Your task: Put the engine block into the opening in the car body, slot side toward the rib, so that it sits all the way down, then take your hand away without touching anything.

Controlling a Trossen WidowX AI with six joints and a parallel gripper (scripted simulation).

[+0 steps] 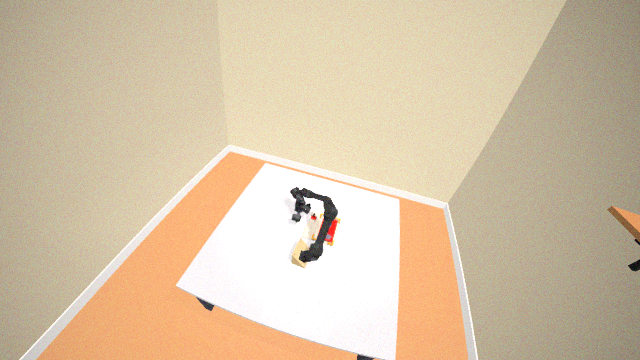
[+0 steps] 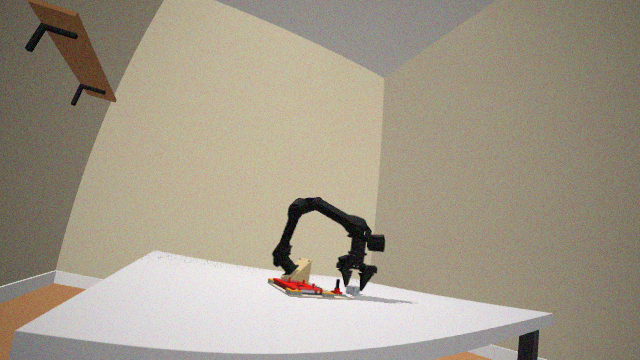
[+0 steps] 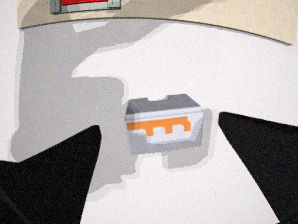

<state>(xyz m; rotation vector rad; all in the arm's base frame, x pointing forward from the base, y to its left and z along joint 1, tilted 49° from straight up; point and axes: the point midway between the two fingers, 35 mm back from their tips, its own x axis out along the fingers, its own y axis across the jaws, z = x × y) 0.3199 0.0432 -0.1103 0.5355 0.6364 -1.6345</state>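
Right now the engine block is 1 cm below my gripper tip. The rest, counted from my gripper tip: tan board 2 cm behind, 20 cm to the right, 1 cm below.
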